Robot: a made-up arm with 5 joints.
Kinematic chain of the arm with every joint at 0, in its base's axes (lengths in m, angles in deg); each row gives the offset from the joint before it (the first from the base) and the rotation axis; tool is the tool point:
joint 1: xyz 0 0 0.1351 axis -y
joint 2: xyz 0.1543 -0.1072 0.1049 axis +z
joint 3: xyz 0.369 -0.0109 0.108 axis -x
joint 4: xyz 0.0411 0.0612 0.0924 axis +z
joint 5: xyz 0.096 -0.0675 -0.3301 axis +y
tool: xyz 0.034 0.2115 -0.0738
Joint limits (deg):
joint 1: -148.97..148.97
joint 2: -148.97..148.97
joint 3: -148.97..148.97
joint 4: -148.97..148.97
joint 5: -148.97..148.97
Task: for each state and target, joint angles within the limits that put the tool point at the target. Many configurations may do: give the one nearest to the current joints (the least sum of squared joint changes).
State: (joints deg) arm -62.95 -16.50 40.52 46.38 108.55
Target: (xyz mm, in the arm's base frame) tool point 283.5 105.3 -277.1
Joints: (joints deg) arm -49.83 7.44 5.12 22.82 109.36
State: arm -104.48 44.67 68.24 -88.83 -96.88
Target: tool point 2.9 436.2 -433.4
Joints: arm -113.01 76.22 84.45 -64.26 -81.66
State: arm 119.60 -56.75 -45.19 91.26 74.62
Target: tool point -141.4 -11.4 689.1
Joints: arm 91.74 -34.45 -50.25 77.93 63.35
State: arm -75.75 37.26 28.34 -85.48 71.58
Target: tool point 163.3 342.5 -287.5
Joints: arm -59.31 63.07 5.00 -110.10 73.66
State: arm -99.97 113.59 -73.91 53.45 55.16
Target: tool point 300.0 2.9 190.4
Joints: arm -133.29 116.55 -60.60 77.76 70.43
